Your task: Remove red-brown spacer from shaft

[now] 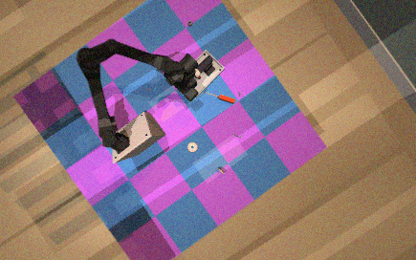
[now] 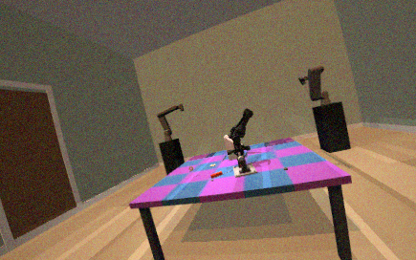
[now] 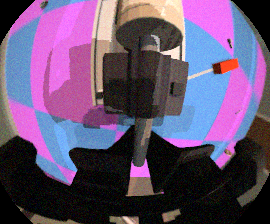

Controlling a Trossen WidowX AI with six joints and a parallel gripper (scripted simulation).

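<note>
The thin grey shaft is 50 mm ahead of my gripper tip, 30 mm above it and 10 mm to the left of it. Round my gripper tip: tan cylinder: 90 mm ahead, 30 mm above, 10 mm to the left; then red-handled tool: 150 mm to the right, 130 mm ahead, 40 mm below.
</note>
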